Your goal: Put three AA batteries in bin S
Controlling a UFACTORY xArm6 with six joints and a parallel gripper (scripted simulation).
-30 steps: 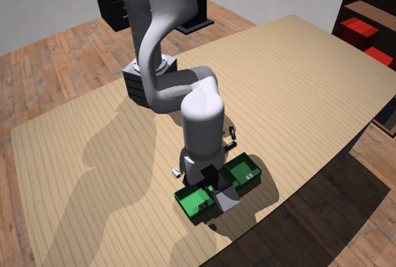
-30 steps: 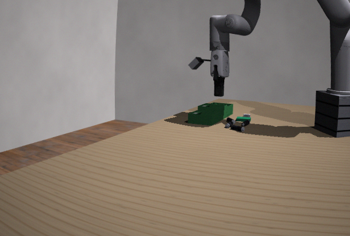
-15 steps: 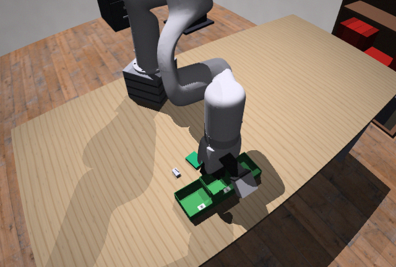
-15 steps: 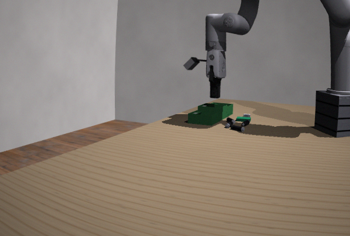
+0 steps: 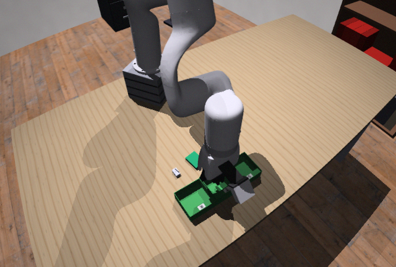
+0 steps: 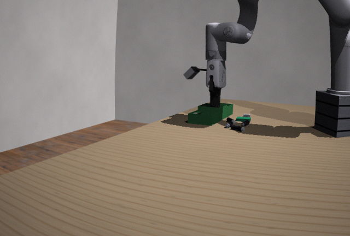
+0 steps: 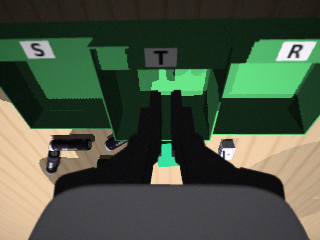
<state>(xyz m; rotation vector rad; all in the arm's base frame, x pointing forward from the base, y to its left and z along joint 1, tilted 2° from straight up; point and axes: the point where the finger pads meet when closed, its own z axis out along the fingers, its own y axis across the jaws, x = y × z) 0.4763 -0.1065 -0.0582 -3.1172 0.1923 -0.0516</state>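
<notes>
Right now my hand is 10 mm short of the green bin marked S and 40 mm above it. Also, from my hand: flat green block 110 mm behind, 10 mm to the left, 50 mm below; then small white block 120 mm behind, 60 mm to the right, 50 mm below.
</notes>
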